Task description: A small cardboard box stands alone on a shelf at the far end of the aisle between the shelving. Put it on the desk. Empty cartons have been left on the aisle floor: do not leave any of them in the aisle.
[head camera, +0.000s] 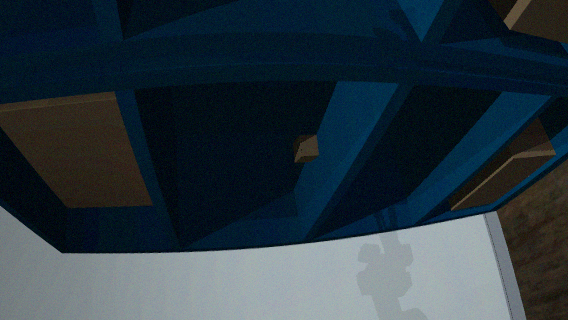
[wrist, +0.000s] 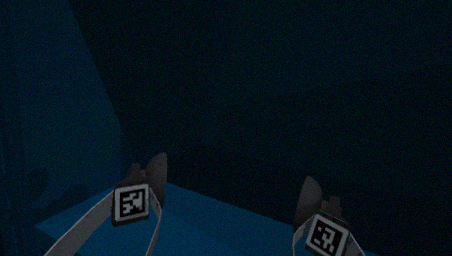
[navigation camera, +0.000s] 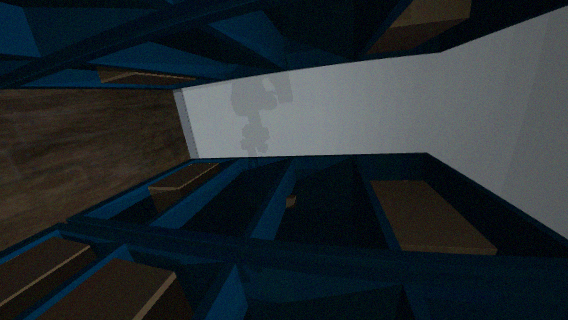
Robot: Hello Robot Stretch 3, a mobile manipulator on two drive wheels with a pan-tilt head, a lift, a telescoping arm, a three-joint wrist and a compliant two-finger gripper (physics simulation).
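Places are measured from the robot's base along level axes (x left, y back, z up), in centimetres.
Where they show: gripper, fingertip midpoint: (wrist: 232, 182).
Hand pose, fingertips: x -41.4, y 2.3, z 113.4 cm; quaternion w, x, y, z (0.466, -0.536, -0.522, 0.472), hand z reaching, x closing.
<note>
Each offset is from my fingertips to the top centre of the thing. "pt": to the spot under its first point. Level surfaces: height alone.
The small cardboard box @[dx -43.7, dy -78.7, dz -9.3 cm] (head camera: 306, 149) (navigation camera: 290, 201) stands alone on a blue shelf board @[dz -14.3 cm] (head camera: 350, 145) (navigation camera: 267, 220); both the head and navigation views are turned sideways. The box does not show in the wrist view. My gripper (wrist: 232, 182) is open, with no object between its fingertips; dark shelf space and a lit blue surface lie beyond it. The gripper does not show in the head or navigation view, so its distance to the box cannot be told. The desk and the empty aisle cartons do not show in these views.
Larger cartons @[pt dx -18.7, dy -54.8, dz +44.4 cm] (head camera: 80, 155) (navigation camera: 432, 215) stand in other shelf bays, on both sides of the aisle in the navigation view. Shelf uprights and boards border the bays. A pale wall (head camera: 225, 285) (navigation camera: 360, 110) with the robot's shadow closes the aisle. Brown floor @[dz -113.4 cm] (head camera: 545, 260) (navigation camera: 90, 130) shows beside it.
</note>
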